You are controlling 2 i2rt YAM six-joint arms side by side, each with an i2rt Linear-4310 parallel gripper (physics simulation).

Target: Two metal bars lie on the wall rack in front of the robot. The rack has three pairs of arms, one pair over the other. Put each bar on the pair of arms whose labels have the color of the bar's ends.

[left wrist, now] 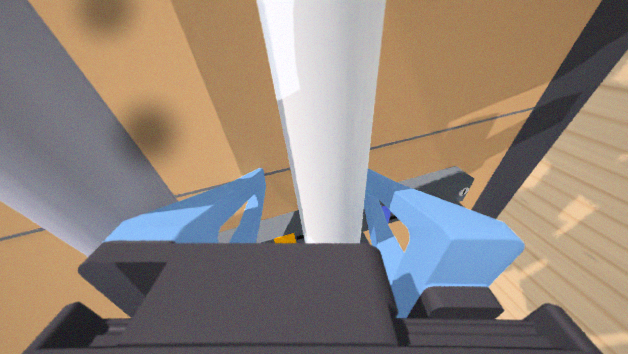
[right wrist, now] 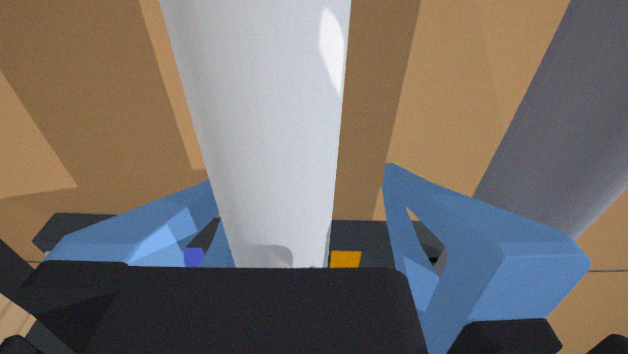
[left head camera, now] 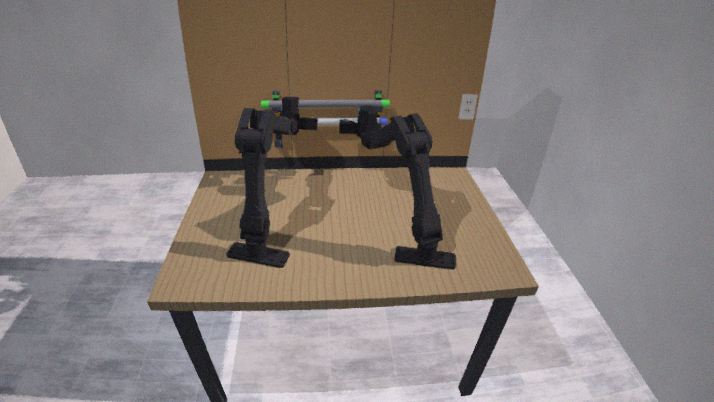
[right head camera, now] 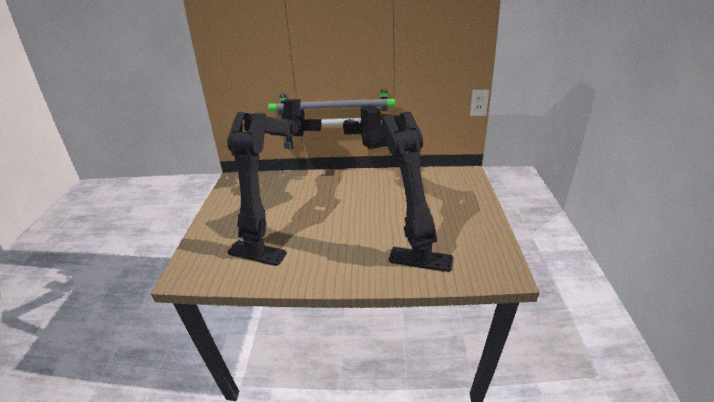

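Pixels of known places: left arm's base at its link origin: (left head camera: 257,255) (right head camera: 256,253); right arm's base at its link origin: (left head camera: 425,258) (right head camera: 420,260).
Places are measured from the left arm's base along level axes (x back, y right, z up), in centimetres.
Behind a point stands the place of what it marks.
A white bar (left head camera: 328,121) {x -55.5, y 9.3, z 25.0 cm} (right head camera: 332,122) {x -55.2, y 8.4, z 24.9 cm} (left wrist: 330,100) {x -52.8, y 0.2, z 24.8 cm} (right wrist: 270,125) {x -58.2, y 18.7, z 24.7 cm} with a blue end showing runs level below a grey bar (left head camera: 330,103) {x -56.3, y 9.9, z 32.4 cm} (right head camera: 340,104) {x -56.7, y 11.8, z 32.3 cm} (left wrist: 60,110) {x -54.0, y 0.3, z 30.7 cm} (right wrist: 560,140) {x -59.5, y 19.2, z 30.7 cm} with green ends. The grey bar is by the top arms, whose green labels (left head camera: 378,95) {x -64.8, y 27.6, z 34.7 cm} (right head camera: 384,94) {x -64.8, y 27.7, z 34.8 cm} show. My left gripper (left wrist: 313,177) {x -55.7, y -7.5, z 24.3 cm} and right gripper (right wrist: 300,172) {x -65.5, y 23.0, z 25.5 cm} are open, with blue fingers on either side of the white bar, not closed on it. Behind it, an orange label (left wrist: 285,238) (right wrist: 345,259) and a blue label (left wrist: 386,213) (right wrist: 193,257) show. The white bar's contact with the rack is hidden.
A brown panel wall (left head camera: 340,45) {x -62.4, y 12.1, z 54.2 cm} (right head camera: 345,45) {x -62.7, y 13.2, z 54.5 cm} stands behind the rack, with a dark strip (left head camera: 350,162) {x -63.8, y 17.1, z 2.9 cm} (right head camera: 360,161) {x -63.7, y 16.7, z 3.4 cm} along its foot. Both arms stand on the wooden table (left head camera: 345,285) {x 5.9, y 30.6, z 0.0 cm} (right head camera: 345,285) {x 5.2, y 33.7, z 0.0 cm}. A white wall socket (left head camera: 468,106) {x -77.9, y 65.3, z 30.1 cm} (right head camera: 479,103) {x -77.7, y 65.1, z 29.8 cm} is at the right.
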